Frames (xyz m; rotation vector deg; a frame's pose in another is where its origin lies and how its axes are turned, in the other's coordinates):
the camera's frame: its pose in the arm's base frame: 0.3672 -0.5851 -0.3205 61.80 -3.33 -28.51
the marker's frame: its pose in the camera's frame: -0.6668 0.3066 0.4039 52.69 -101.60 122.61
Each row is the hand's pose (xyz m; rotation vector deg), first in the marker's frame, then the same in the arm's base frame.
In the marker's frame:
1: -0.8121 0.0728 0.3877 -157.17 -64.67 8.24
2: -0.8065 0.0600 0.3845 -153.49 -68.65 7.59
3: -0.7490 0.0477 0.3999 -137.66 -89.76 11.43
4: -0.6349 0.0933 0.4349 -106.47 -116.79 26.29
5: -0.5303 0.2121 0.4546 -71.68 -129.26 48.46
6: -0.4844 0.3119 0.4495 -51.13 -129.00 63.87
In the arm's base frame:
1: 0.4812 -0.4892 -0.2908 0.59 59.67 142.09
2: 0.4804 -0.4990 -0.2804 -1.65 60.94 138.28
3: 0.4294 -0.5311 -0.2730 -5.36 60.03 119.48
4: 0.3044 -0.5416 -0.2972 -2.57 56.89 88.09
5: 0.1650 -0.4828 -0.3478 8.22 54.79 57.76
6: 0.0889 -0.4115 -0.3826 17.78 54.16 40.52

